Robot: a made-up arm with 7 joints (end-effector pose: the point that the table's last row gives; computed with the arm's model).
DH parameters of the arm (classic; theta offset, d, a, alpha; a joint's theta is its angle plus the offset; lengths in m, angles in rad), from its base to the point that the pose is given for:
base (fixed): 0 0.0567 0 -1.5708
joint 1: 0 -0.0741 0.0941 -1.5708
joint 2: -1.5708 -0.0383 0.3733 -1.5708
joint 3: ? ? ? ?
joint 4: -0.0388 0 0.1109 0
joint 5: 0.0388 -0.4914 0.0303 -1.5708
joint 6: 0 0.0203 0.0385 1.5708
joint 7: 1.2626 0 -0.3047 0
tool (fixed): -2.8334 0.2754 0 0
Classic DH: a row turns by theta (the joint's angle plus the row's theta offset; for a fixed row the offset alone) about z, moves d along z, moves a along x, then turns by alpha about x.
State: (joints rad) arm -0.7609 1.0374 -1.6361 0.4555 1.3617 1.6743 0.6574
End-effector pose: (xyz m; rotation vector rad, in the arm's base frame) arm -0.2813 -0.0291 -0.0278 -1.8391 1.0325 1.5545
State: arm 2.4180 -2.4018 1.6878 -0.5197 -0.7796 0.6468 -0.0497
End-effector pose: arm 0.2415 -0.2642 0.7972 -0.9651 -1.6866 -1.4428
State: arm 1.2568 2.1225 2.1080 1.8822 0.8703 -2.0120 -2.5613
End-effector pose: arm 0.3487 -1.0095 -0.6641 -0.5053 1.0171 -1.3855
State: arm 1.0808 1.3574 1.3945 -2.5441 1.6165 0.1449 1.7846
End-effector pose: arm 0.1995 -0.4949 -0.7461 0.3771 -0.0999 -0.6081
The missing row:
joint 3: 0 0.1707 -0.3402 -1.5708
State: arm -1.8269 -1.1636 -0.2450 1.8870 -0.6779 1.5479 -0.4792
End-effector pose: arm 0.2747 -0.1241 -0.0433 1.5162 1.7930 -0.5650
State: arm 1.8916 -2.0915 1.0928 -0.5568 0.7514 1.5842 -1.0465
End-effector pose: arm 0.1588 -0.1901 0.5782 1.0362 1.1848 0.4871
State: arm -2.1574 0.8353 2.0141 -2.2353 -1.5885 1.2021 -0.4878
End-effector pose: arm -0.1212 0.4718 0.7513 -0.3858 1.4157 0.2883
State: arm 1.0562 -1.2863 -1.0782 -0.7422 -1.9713 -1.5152 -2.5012
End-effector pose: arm -0.1267 0.3193 -0.3224 -1.6863 -0.8744 2.0962
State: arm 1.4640 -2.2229 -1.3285 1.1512 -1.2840 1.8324 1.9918
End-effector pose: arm -0.0493 0.2719 -0.4249 -2.1218 -0.0974 2.0035
